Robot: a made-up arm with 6 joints.
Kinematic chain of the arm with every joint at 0, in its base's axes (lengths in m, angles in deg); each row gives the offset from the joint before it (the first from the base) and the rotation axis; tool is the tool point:
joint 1: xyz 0 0 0.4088 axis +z
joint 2: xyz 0 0 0 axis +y
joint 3: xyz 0 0 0.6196 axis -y
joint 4: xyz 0 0 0 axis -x
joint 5: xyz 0.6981 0 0 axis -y
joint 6: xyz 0 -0.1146 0 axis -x
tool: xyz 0 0 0
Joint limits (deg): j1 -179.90..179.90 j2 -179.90..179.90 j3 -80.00..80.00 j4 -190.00..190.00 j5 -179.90..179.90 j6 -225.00..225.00
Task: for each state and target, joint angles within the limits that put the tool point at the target. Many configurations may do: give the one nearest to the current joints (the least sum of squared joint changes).
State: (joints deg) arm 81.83 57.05 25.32 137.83 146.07 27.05
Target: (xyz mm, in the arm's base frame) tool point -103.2 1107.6 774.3
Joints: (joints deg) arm 90.92 41.86 27.76 138.24 146.07 27.05
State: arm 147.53 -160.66 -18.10 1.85 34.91 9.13
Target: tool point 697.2 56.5 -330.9
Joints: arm 175.25 -179.78 9.16 5.85 34.91 9.13
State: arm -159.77 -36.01 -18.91 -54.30 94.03 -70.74
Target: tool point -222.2 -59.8 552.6
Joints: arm -151.59 -40.19 -59.76 -62.40 94.03 -70.74
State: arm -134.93 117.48 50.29 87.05 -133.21 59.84
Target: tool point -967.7 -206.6 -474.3
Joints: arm -167.35 129.71 76.88 84.86 -133.21 59.84
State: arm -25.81 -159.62 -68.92 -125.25 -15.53 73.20
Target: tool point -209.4 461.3 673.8
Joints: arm -56.50 -134.64 -33.09 -134.30 -15.53 73.20
